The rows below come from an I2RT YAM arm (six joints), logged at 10 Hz.
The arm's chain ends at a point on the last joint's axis. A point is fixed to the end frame.
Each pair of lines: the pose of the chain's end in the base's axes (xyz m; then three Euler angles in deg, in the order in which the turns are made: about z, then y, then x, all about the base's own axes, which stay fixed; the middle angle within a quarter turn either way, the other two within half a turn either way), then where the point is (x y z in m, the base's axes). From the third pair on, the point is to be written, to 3 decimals.
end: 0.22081, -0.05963, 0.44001, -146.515, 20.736, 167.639
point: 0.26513 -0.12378 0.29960
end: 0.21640, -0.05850, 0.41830, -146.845, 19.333, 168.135
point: 0.25719 -0.12170 0.27640
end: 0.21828, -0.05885, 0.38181, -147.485, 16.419, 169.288
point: 0.252 -0.120 0.237
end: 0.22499, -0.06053, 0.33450, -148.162, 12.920, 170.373
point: 0.249 -0.119 0.187
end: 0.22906, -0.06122, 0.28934, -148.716, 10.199, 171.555
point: 0.246 -0.117 0.140
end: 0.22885, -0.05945, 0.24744, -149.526, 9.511, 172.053
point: 0.245 -0.114 0.097
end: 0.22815, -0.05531, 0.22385, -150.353, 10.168, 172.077
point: 0.246 -0.110 0.074
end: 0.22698, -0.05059, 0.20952, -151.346, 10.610, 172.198
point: 0.247 -0.105 0.060
